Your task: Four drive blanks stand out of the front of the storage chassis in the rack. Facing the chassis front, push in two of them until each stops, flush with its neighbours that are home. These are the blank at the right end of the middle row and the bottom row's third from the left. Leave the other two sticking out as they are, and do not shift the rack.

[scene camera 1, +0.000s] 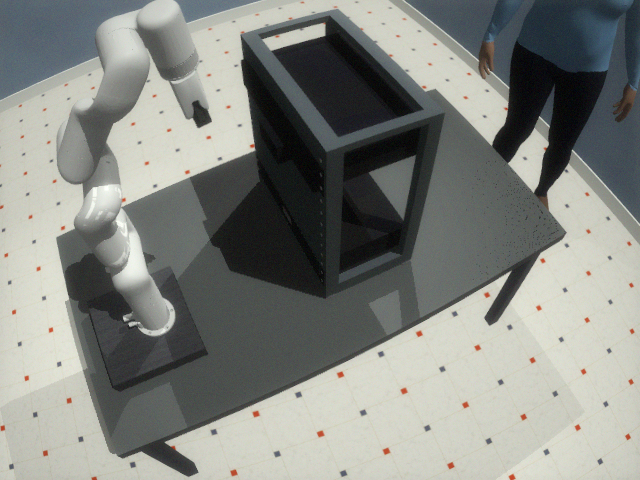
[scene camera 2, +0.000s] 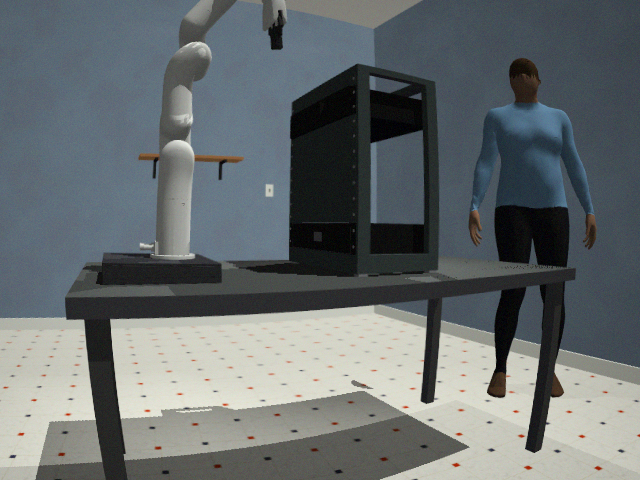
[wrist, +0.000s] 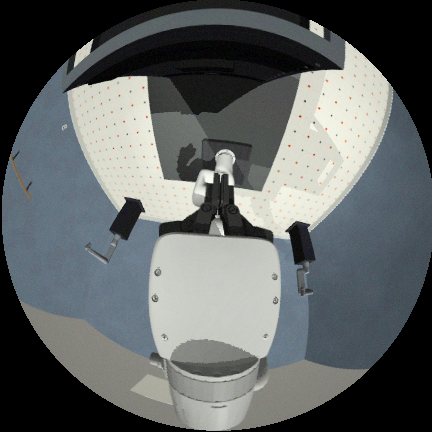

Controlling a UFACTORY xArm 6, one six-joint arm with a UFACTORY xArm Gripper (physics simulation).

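Places are measured from the arm's base along level axes (x ahead, y left, z up), in centimetres.
Pixels of known places: gripper, fingertip midpoint: [scene camera 1: 203,122] [scene camera 2: 277,49] [wrist: 219,181]; arm's base, link origin: [scene camera 1: 155,317] [scene camera 2: 172,257] [wrist: 224,157].
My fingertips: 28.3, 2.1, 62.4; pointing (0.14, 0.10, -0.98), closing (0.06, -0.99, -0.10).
Ahead of a thing's pixels: the offset from my fingertips to its top centre, as dx, dy, dz. "pt": to the spot under its first point.
My gripper [scene camera 1: 202,120] [scene camera 2: 276,45] [wrist: 219,181] is shut and empty, pointing down. It hangs high in front of the rack and apart from it. The rack {pt +22.7, -11.9, -32.7} [scene camera 1: 332,227] [scene camera 2: 363,170] [wrist: 215,18] stands upright on the table. The storage chassis [scene camera 1: 320,77] [scene camera 2: 330,109] is a black unit in its upper part. Its front is in deep shadow. A dark block {pt +14.8, +4.6, -15.8} [scene camera 1: 272,140] juts out from the front side in scene camera 1. The four drive blanks cannot be told apart in any view, nor how far each stands out.
The arm's base plate [scene camera 1: 149,356] [scene camera 2: 160,271] stands on the table [scene camera 1: 268,330] [scene camera 2: 310,294] in front of the rack. A lower black unit [scene camera 2: 336,237] with a small grey square sits in the rack's bottom. A person [scene camera 1: 563,56] [scene camera 2: 529,155] stands behind the table. A wall shelf [scene camera 2: 206,158] hangs behind the arm.
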